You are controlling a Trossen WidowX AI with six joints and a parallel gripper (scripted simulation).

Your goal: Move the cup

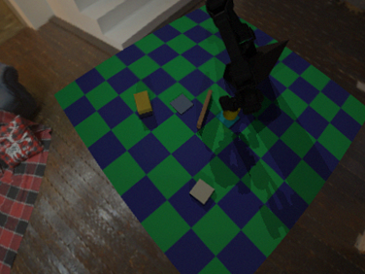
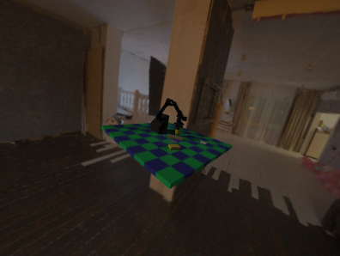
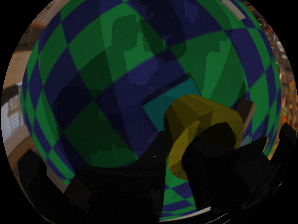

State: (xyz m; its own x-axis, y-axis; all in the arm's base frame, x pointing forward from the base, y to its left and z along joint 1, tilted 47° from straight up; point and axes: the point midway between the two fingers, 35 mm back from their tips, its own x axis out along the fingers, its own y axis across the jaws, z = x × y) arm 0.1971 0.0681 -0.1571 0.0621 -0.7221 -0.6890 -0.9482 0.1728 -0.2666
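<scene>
Now: gripper tip 20 mm short of the cyan pad, 10 mm to the left of it and 80 mm above it. Round my gripper tip: cup 20 mm ahead, 10 mm to the right; then beige pad 340 mm ahead, 200 mm to the left, 60 mm below; then brown stick 100 mm ahead, 110 mm to the right, 60 mm below.
</scene>
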